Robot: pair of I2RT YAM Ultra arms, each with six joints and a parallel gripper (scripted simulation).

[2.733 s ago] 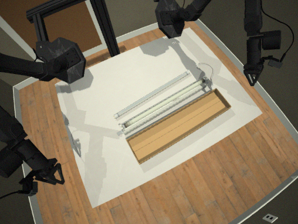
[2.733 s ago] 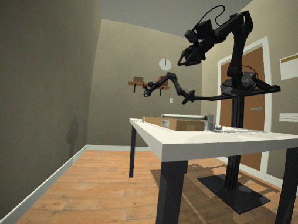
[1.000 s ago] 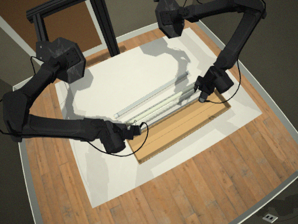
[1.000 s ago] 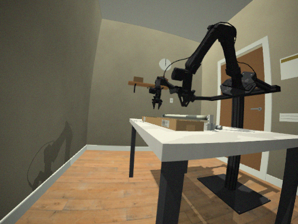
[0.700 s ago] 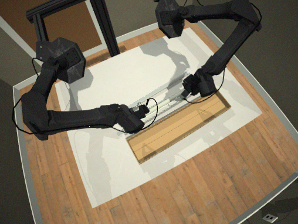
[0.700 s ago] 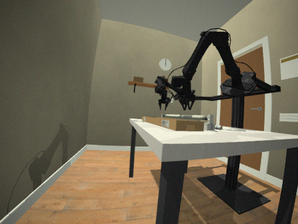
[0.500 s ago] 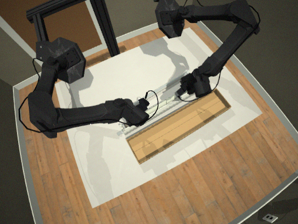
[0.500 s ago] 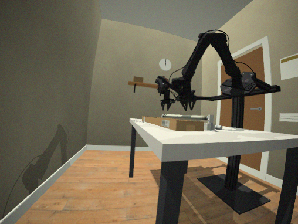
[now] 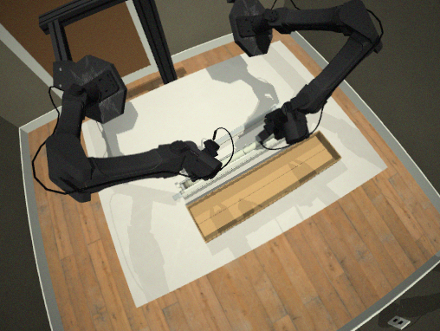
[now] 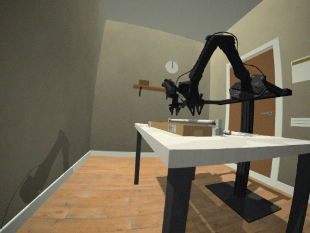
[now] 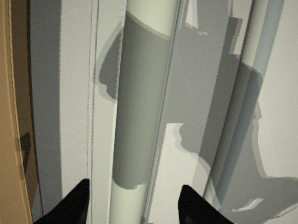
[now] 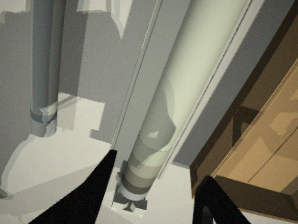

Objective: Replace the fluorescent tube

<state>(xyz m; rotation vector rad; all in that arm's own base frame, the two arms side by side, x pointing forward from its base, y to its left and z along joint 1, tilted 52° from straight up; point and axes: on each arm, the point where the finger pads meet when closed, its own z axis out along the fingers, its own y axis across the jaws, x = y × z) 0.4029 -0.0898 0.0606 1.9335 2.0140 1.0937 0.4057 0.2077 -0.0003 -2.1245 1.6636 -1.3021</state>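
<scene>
The old fluorescent tube lies 12 cm to the right of my left hand and 5 cm below it. From my left hand the other things lie so: LED tube 14 cm to the right, 11 cm behind, 10 cm below; then brown carton 15 cm ahead, 10 cm to the right, 9 cm below.
</scene>
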